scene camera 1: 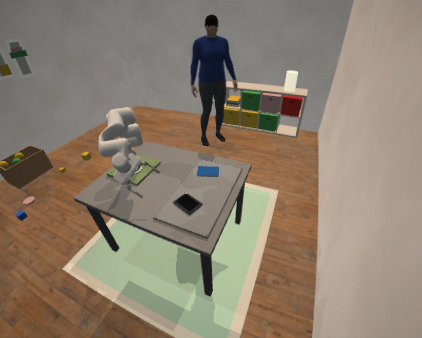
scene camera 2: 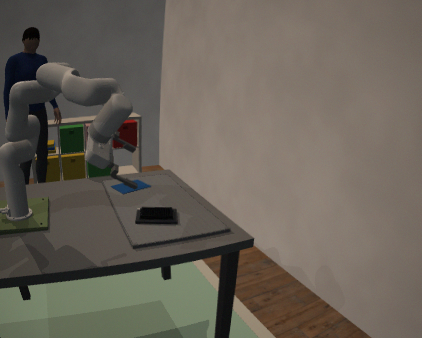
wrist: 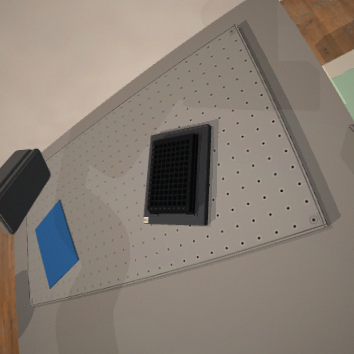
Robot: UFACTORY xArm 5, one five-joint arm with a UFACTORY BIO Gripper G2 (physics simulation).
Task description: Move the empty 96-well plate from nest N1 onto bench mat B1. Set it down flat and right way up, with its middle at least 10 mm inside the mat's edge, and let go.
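Places are measured from the arm's base along level axes (x ahead, y left, z up), in millimetres.
Where they show: end effector, tool point: [scene camera 1: 147, 182] [scene camera 2: 129, 164] [wrist: 186, 177]; arm's base, origin of the base link: [scene camera 2: 19, 214].
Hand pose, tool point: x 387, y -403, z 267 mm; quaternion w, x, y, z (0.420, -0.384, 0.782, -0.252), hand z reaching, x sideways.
Each offset is from my tool point to the centre of the thing. Level surfaces: height alone.
The black 96-well plate {dx +164, dy +133, dz -255 mm} [scene camera 1: 188, 201] [scene camera 2: 156, 212] [wrist: 171, 174] sits flat in the dark grey nest N1 {dx +164, dy +133, dz -266 mm} [scene camera 2: 156, 221] [wrist: 203, 160], its wells facing up. The blue bench mat B1 {dz -272 mm} [scene camera 1: 208, 171] [scene camera 2: 143, 186] [wrist: 56, 245] lies flat on the perforated board, apart from the nest. My gripper [scene camera 1: 151, 184] [scene camera 2: 134, 167] is open and empty, its fingers wide apart. It hangs above the table, away from the plate, on the arm-base side of the board in the first scene view. One finger shows large at the left of the wrist view; the other barely shows at the right edge.
The thin perforated board {dz -274 mm} [scene camera 1: 170, 212] [scene camera 2: 195, 227] [wrist: 260, 185] carries the nest and mat. The arm's base stands on a green plate [scene camera 1: 150, 165] [scene camera 2: 42, 215] on the grey table {dz -286 mm} [scene camera 1: 100, 192] [scene camera 2: 75, 250]. A person [scene camera 1: 212, 60] [scene camera 2: 30, 65] stands behind the table.
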